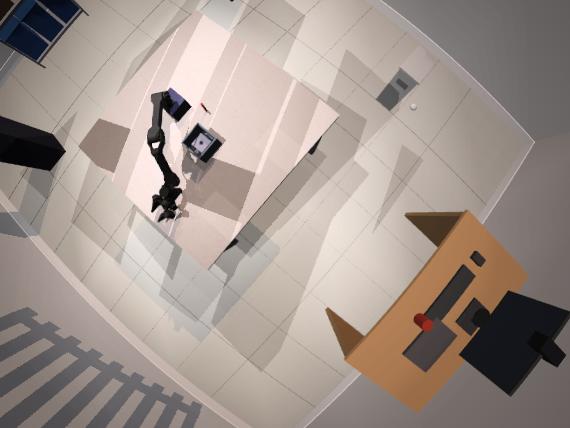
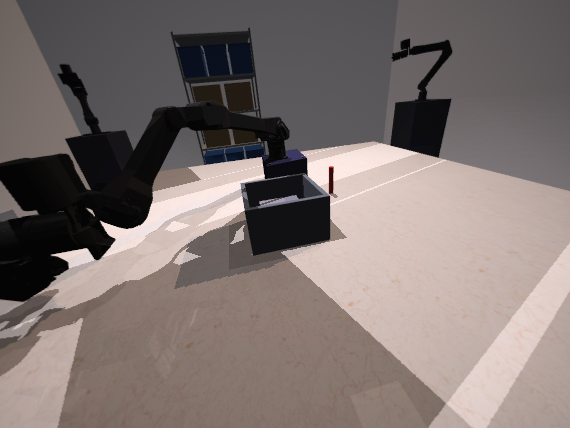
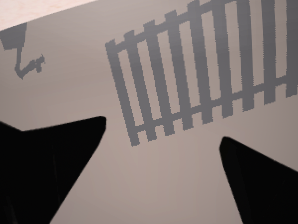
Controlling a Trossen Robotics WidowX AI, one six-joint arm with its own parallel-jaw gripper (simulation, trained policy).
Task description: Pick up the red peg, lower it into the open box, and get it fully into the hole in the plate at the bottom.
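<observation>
My own gripper (image 3: 163, 132) is in sight. I can also see a dark box (image 2: 278, 226), though in image 3 the box is out of frame.
</observation>
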